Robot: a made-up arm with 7 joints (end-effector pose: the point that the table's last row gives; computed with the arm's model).
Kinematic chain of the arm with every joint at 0, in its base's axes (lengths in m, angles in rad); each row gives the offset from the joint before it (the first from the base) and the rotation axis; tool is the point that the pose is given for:
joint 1: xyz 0 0 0.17 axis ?
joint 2: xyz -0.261 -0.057 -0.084 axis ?
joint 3: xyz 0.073 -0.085 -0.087 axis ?
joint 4: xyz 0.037 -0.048 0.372 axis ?
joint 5: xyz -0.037 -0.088 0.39 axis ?
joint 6: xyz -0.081 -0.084 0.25 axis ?
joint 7: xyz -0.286 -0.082 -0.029 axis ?
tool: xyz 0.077 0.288 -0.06
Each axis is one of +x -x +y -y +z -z.
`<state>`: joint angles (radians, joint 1 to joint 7).
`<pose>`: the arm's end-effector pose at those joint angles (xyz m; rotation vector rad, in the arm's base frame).
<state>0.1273 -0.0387 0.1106 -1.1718 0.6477 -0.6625 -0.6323</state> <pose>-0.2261 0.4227 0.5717 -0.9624 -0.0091 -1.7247</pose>
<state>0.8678 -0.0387 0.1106 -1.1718 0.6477 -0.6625 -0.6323</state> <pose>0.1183 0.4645 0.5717 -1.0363 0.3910 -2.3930</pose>
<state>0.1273 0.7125 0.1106 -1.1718 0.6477 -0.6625 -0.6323</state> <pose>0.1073 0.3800 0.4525 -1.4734 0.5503 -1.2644</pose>
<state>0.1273 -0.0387 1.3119 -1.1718 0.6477 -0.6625 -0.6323</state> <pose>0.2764 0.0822 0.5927 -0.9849 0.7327 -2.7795</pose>
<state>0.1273 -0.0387 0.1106 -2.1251 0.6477 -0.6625 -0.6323</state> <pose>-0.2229 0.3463 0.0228 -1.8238 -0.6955 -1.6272</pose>
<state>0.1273 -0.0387 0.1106 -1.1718 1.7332 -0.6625 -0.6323</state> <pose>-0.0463 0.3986 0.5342 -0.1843 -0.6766 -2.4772</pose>
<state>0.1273 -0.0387 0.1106 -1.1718 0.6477 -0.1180 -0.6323</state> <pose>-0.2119 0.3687 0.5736 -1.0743 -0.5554 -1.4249</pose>
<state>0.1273 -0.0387 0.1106 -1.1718 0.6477 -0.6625 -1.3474</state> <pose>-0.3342 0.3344 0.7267 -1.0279 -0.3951 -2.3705</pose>
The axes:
joint 1: -z
joint 2: +y
joint 3: -z
joint 4: +x
joint 5: -z
joint 6: -y
joint 7: +z

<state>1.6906 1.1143 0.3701 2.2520 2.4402 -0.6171 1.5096</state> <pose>-1.1556 0.3611 -0.0115 -1.2728 0.8342 1.1016</pose>
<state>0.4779 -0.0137 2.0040 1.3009 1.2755 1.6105 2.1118</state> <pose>-0.1557 0.2336 0.2075 -0.3570 0.3235 -1.8764</pose>
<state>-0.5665 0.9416 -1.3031 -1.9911 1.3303 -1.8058 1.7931</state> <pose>-0.8263 -0.5252 0.8510 0.1531 1.0336 1.9906</pose>
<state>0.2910 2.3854 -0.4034 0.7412 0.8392 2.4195 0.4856</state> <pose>-0.4122 -0.4048 -0.6314 -0.5213 0.6477 0.0814</pose>
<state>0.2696 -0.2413 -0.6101 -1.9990 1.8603 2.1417 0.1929</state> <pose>-0.3695 0.4157 0.3712 1.3316 1.3754 -0.1486</pose>
